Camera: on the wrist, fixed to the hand. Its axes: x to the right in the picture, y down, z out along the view.
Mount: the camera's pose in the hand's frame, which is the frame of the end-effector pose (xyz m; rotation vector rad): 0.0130 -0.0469 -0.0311 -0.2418 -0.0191 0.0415
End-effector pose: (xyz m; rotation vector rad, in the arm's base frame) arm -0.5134 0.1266 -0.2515 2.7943 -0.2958 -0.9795
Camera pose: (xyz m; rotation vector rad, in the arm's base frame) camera -0.4777 0.1716 -0.2456 2.5525 -0.2205 -0.9631
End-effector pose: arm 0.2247 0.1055 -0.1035 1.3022 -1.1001 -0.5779
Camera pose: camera 0.2683 0.0980 -0.1407 1.0642 -1.0358 -0.6716
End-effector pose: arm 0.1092 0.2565 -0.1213 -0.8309 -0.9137 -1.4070
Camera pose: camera 0.0629 0.2223 -0.1256 -1.0399 -0.7450 -1.4941
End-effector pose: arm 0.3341 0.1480 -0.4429 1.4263 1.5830 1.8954
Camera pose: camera 0.2862 0.1562 -0.4742 1.3776 1.2733 2.0107
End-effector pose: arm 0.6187 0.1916 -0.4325 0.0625 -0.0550 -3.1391
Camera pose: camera 0.6069 0.2374 -0.4657 0.0303 0.3180 -3.0778
